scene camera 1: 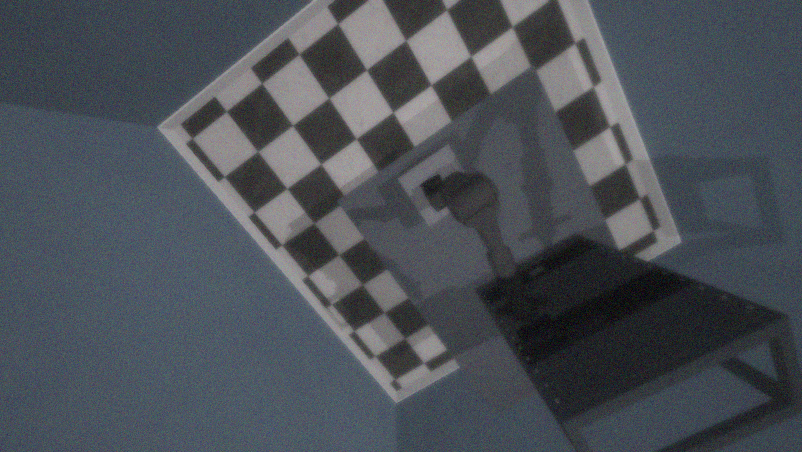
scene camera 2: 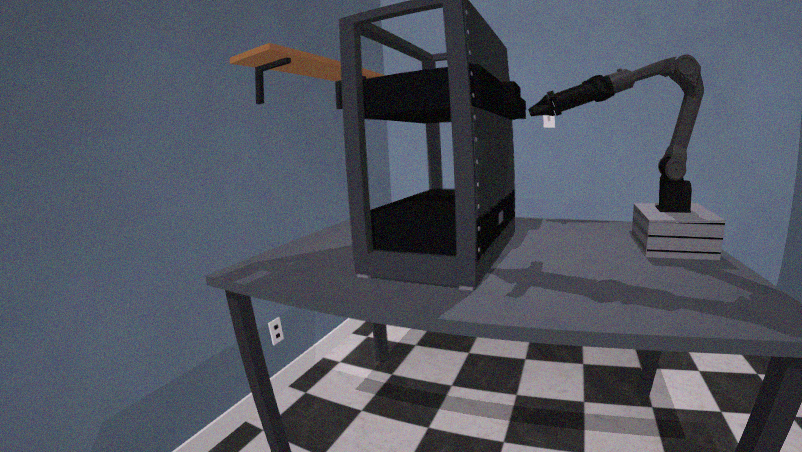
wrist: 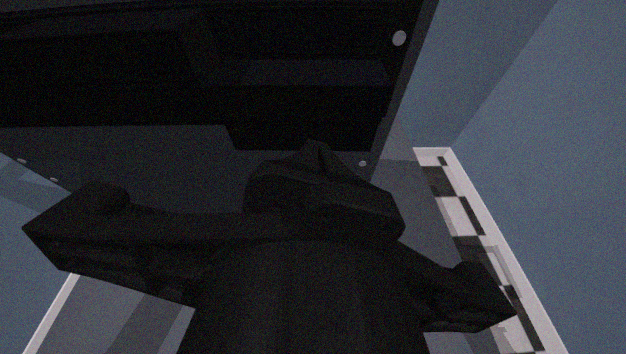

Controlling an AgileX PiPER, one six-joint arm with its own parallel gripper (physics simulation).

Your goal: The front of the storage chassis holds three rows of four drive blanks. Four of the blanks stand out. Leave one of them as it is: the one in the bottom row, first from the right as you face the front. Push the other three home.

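Observation:
The black storage chassis (scene camera 2: 409, 95) (wrist: 90, 80) sits high in the rack. In the second scene view dark blanks (scene camera 2: 517, 101) stand out from its front, but they merge and I cannot count them. In the wrist view a blank (wrist: 305, 117) at the lower right end of the front stands out; the other blanks and rows are too dark to tell apart. My gripper (scene camera 2: 530, 112) (wrist: 313, 153) is shut and empty, its fingertips together. It is in front of and slightly below the outstanding blanks, close to them. In the first scene view the chassis front is hidden or too dark to read.
The grey rack (scene camera 2: 463, 168) (scene camera 1: 780, 359) stands on the table (scene camera 2: 589, 241) (scene camera 1: 454, 252) and holds another dark unit (scene camera 2: 415, 227) at its bottom. The arm stands on a light pedestal (scene camera 2: 684, 240). An orange wall shelf (scene camera 2: 300, 64) is behind the rack.

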